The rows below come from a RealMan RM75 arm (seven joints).
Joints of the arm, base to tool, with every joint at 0 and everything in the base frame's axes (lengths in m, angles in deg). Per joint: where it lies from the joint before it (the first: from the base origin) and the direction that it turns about. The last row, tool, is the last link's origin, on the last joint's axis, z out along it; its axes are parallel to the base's.
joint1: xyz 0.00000 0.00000 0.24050 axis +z
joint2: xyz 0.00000 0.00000 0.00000 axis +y
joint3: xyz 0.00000 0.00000 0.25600 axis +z
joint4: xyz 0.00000 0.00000 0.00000 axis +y
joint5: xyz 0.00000 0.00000 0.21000 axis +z
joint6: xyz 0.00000 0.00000 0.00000 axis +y
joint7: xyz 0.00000 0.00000 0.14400 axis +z
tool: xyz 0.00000 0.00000 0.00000
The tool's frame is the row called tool.
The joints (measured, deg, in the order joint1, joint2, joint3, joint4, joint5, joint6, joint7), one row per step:
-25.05 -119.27 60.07 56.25 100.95 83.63 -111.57
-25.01 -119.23 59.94 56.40 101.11 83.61 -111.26
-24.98 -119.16 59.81 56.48 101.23 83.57 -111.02
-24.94 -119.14 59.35 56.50 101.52 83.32 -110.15
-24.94 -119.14 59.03 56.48 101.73 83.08 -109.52
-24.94 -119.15 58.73 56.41 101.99 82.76 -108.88
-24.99 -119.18 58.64 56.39 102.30 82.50 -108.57
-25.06 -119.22 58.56 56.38 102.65 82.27 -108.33
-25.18 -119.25 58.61 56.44 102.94 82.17 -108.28
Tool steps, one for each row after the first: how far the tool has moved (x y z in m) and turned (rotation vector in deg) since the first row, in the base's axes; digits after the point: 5 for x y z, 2 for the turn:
-0.00051 0.00023 0.00087 0.30 0.29 -0.25
-0.00119 0.00052 0.00180 0.57 0.53 -0.39
-0.00296 0.00144 0.00329 1.42 1.02 -0.73
-0.00415 0.00225 0.00418 2.04 1.38 -0.95
-0.00560 0.00310 0.00480 2.67 1.79 -1.11
-0.00628 0.00373 0.00464 2.95 2.19 -1.21
-0.00682 0.00432 0.00435 3.15 2.60 -1.29
-0.00646 0.00479 0.00387 3.14 2.92 -1.45

